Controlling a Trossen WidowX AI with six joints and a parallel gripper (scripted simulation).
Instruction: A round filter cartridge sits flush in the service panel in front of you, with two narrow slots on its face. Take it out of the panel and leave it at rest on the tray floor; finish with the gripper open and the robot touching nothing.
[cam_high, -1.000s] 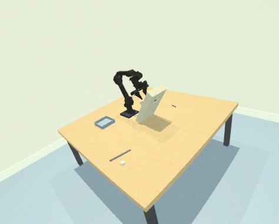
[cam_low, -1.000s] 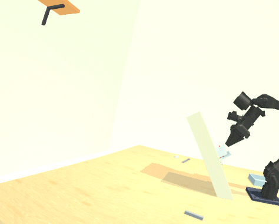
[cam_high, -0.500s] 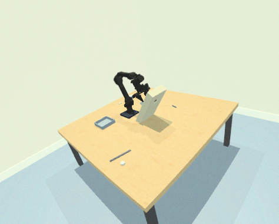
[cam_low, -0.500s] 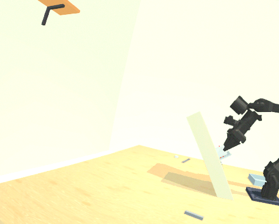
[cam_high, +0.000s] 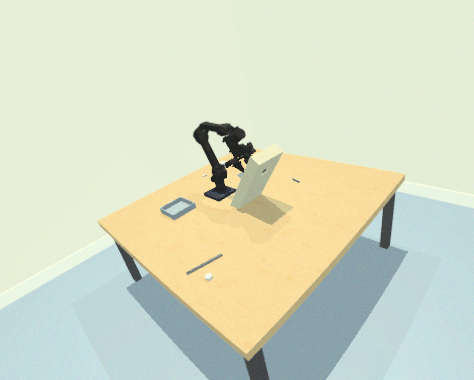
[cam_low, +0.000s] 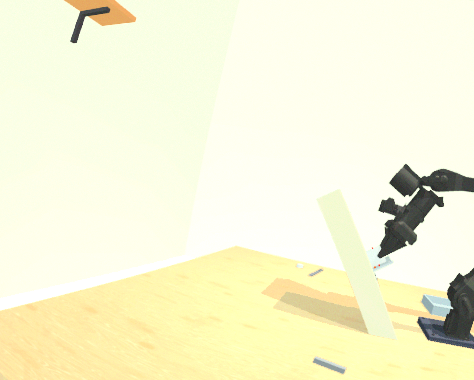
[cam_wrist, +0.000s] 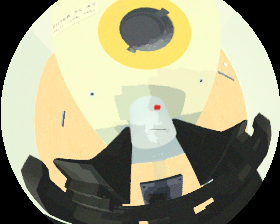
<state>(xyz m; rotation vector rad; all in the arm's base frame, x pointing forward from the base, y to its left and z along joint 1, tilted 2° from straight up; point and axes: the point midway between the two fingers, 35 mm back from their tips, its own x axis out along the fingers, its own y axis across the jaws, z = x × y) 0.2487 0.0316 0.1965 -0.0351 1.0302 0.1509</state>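
Now: gripper tip 4 cm short of the cream service panel and 2 cm above it. From my gripper tip the other things lie so: short grey bar (2 cm ahead, 31 cm to the left, 17 cm below); then round white filter cartridge (right at my gripper tip); then grey-blue tray (29 cm behind, 33 cm to the right, 17 cm below).
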